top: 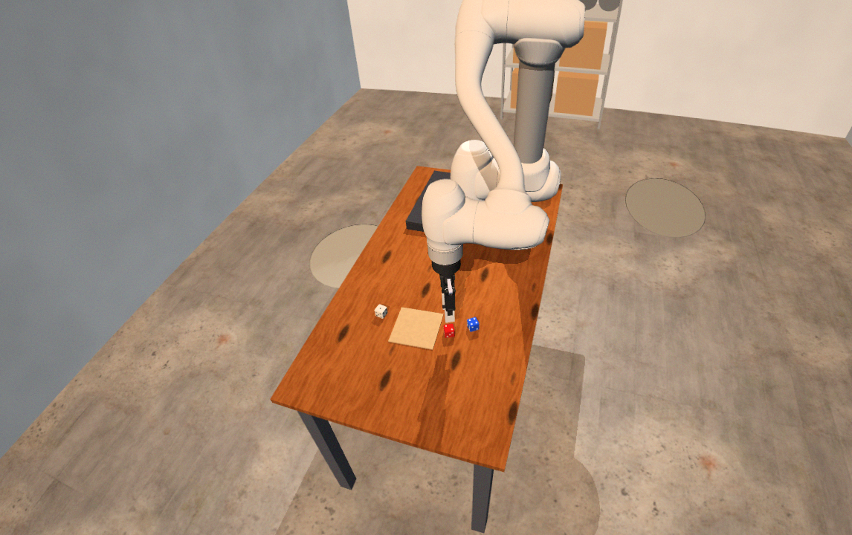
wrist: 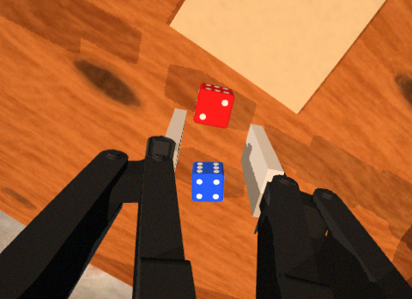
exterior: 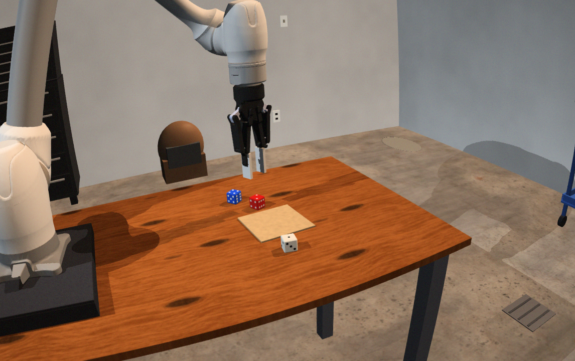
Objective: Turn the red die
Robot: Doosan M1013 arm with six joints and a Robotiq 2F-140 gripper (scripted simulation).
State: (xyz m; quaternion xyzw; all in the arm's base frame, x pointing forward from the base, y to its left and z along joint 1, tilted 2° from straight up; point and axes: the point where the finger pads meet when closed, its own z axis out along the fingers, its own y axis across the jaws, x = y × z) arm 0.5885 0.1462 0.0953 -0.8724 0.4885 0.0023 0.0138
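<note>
Now: hand 110 mm above the red die. From my hand the other things lie so: tan mat 20 mm ahead, 100 mm to the right, 120 mm below; white die 10 mm ahead, 230 mm to the right, 110 mm below; blue die 50 mm behind, 60 mm to the left, 110 mm below.
</note>
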